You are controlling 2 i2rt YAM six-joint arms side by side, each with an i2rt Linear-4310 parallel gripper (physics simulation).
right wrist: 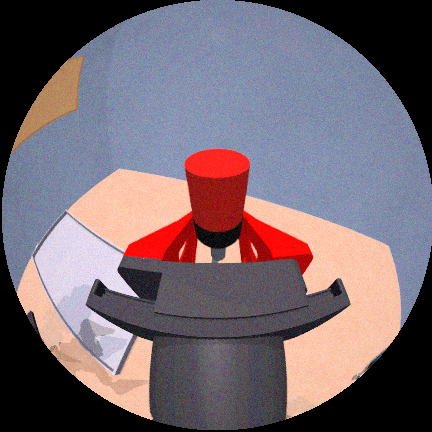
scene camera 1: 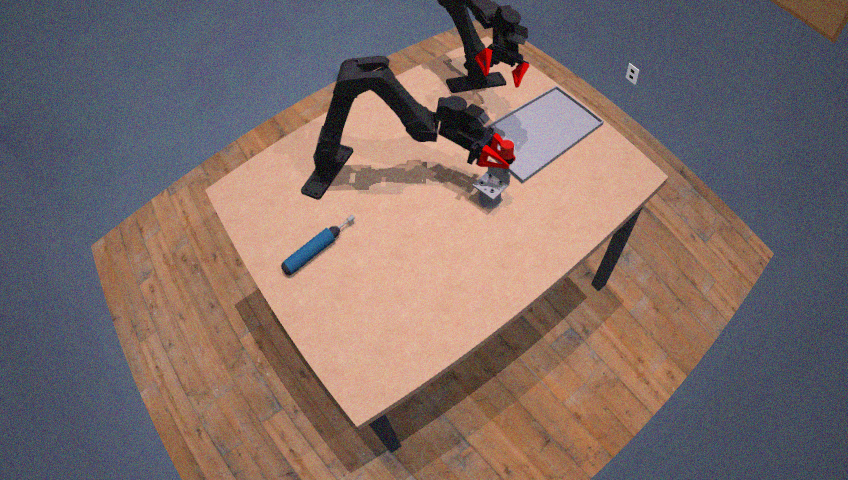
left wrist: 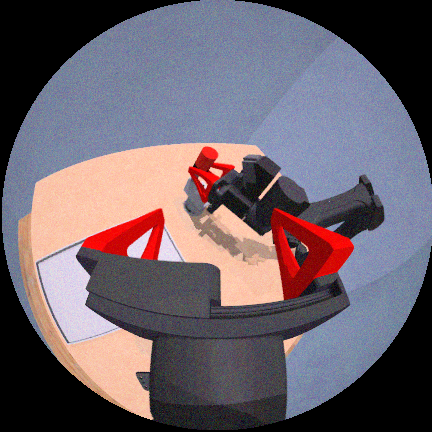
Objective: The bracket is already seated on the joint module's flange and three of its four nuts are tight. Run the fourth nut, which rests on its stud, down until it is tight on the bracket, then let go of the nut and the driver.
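Frame: origin at the left arm's base, x ahead, y left, z up, level; centimetres.
Where they show: left gripper, between the fingertips: [scene camera 1: 502, 81] [left wrist: 217, 214]; right gripper, between the fingertips: [right wrist: 217, 215] [scene camera 1: 512, 163] [left wrist: 193, 165]; left arm's base, origin of its link: [scene camera 1: 476, 82]; right arm's base, origin of its link: [scene camera 1: 327, 171] [left wrist: 298, 262].
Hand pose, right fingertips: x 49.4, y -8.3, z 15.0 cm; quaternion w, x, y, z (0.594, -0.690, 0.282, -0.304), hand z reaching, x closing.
Note:
Each offset is from my right fingertips to the top centre of the thing. Level surfaces: height alone.
My right gripper [scene camera 1: 501, 155] [right wrist: 217, 215] is shut on the red-handled nut driver @(dx -1.3, dy -1.0, dz +5.8 cm) [scene camera 1: 507, 146] [left wrist: 206, 157] [right wrist: 217, 185], held roughly upright at the bracket's upper edge in scene camera 1. The driver's lower end is hidden there by the fingers and in the right wrist view by the gripper body. The light grey bracket [scene camera 1: 489, 184] [left wrist: 191, 189] sits on the dark round joint module @(dx -1.1, dy -4.8, dz -7.5 cm) [scene camera 1: 490, 200] [left wrist: 194, 207]. Several small dark nuts or stud ends show on it; which is the fourth nut, and whether the driver touches it, I cannot tell. My left gripper [scene camera 1: 502, 78] is open and empty, far from the bracket.
A blue-handled tool @(dx +1.2, dy -51.8, dz -10.9 cm) [scene camera 1: 309, 250] lies near the table's left edge in scene camera 1; part of it shows in the right wrist view [right wrist: 377, 359]. A pale, dark-rimmed mat @(dz -14.6 cm) [scene camera 1: 562, 127] [left wrist: 57, 295] [right wrist: 67, 255] lies beyond the bracket, towards the left arm's side of the table.

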